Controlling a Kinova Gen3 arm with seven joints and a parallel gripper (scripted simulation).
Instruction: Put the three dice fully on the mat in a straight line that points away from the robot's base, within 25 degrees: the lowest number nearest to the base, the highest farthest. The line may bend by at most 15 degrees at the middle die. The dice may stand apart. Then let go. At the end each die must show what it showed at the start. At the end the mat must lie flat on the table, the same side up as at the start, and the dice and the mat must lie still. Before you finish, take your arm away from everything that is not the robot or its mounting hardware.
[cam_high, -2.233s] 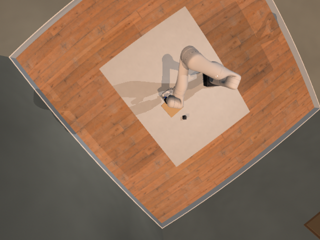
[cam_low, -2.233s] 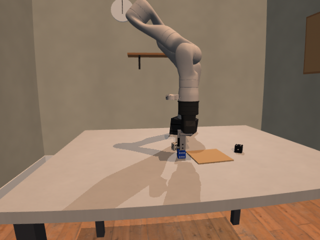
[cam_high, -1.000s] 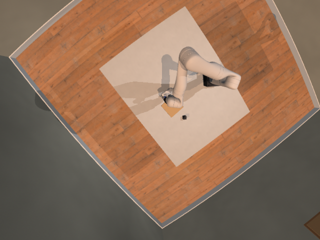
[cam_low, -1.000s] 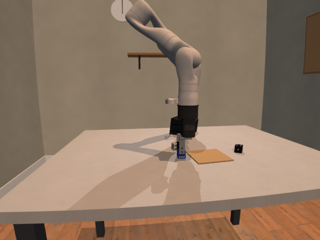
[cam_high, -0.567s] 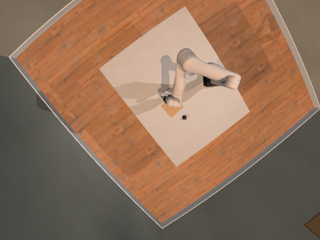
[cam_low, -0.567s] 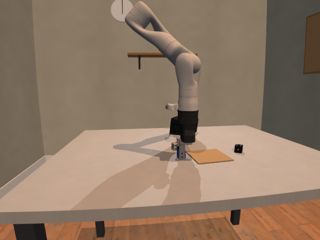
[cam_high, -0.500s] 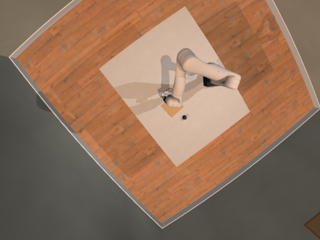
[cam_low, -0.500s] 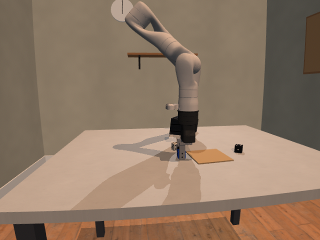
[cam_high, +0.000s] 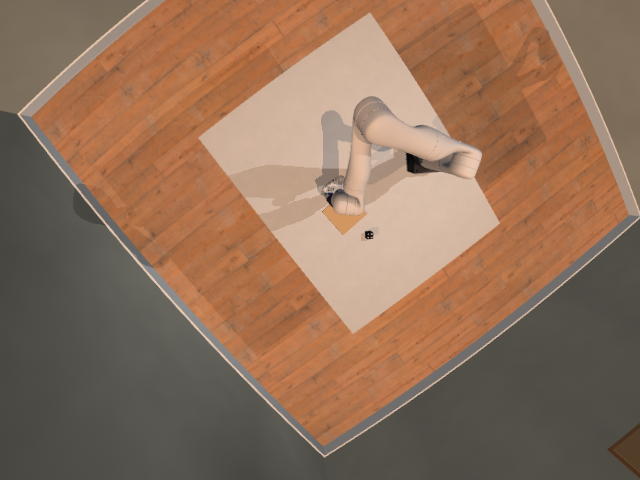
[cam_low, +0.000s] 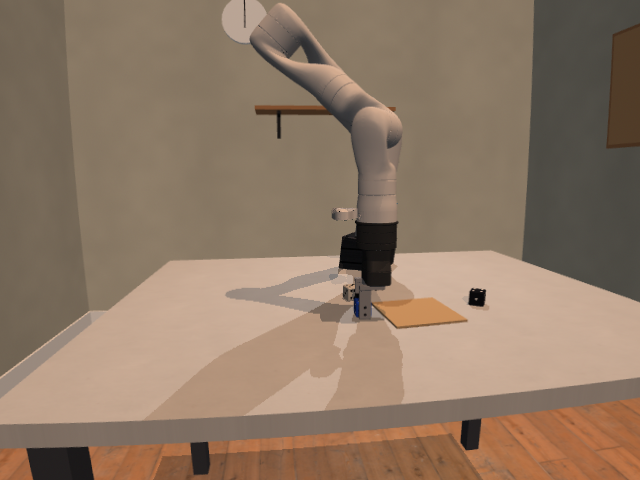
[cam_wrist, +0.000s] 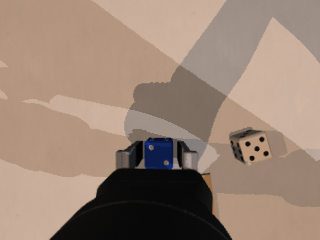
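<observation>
Right now the blue die is right at my hand. Round my hand: white die 10 cm behind, 1 cm to the left; mat 11 cm to the left, 2 cm below, 1 cm ahead.
</observation>
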